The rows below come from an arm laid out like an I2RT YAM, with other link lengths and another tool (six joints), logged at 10 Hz.
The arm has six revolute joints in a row. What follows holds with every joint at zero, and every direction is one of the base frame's. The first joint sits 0.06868 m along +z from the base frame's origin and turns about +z. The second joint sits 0.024 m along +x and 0.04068 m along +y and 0.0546 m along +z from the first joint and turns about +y. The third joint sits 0.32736 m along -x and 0.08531 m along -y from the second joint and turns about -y. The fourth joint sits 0.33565 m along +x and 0.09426 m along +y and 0.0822 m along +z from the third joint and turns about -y. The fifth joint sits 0.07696 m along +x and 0.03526 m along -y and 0.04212 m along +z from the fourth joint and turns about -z. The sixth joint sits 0.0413 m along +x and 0.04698 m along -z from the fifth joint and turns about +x. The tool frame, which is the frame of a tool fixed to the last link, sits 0.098 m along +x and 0.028 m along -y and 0.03 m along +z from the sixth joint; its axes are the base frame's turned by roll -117.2, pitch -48.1 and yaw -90 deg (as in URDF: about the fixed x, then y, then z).
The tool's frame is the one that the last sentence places.
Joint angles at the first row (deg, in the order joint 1, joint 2, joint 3, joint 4, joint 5, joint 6):
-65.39, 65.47, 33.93, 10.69, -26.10, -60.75
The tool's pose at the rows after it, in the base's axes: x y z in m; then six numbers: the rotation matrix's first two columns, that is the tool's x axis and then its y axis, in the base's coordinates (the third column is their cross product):
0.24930 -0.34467 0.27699 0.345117 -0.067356 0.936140 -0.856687 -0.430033 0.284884
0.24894 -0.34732 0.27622 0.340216 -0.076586 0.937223 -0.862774 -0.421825 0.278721
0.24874 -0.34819 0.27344 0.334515 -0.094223 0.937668 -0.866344 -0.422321 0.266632
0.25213 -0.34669 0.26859 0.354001 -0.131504 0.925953 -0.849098 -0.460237 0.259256
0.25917 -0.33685 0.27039 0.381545 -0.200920 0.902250 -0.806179 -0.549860 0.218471
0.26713 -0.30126 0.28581 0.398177 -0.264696 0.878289 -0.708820 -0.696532 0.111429
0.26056 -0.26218 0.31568 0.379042 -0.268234 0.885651 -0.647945 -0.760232 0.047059
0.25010 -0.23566 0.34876 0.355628 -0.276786 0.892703 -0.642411 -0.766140 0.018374
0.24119 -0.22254 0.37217 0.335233 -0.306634 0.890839 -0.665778 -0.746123 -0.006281
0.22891 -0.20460 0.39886 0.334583 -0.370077 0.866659 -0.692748 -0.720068 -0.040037
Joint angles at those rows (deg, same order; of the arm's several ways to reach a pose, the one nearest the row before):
-65.39, 66.01, 33.84, 12.02, -24.48, -60.20
-65.39, 66.41, 33.92, 12.39, -24.00, -59.58
-65.39, 66.67, 33.84, 12.32, -23.98, -58.75
-65.39, 67.23, 35.14, 8.37, -25.61, -59.13
-65.30, 67.25, 38.52, -1.16, -30.26, -59.60
-64.87, 64.88, 42.05, -14.63, -40.20, -60.85
-64.78, 58.65, 43.04, -23.16, -46.33, -61.23
-64.69, 52.93, 45.06, -29.59, -47.77, -59.49
-64.69, 49.58, 47.24, -33.75, -47.07, -56.52
-64.76, 46.90, 51.88, -42.51, -45.90, -53.91

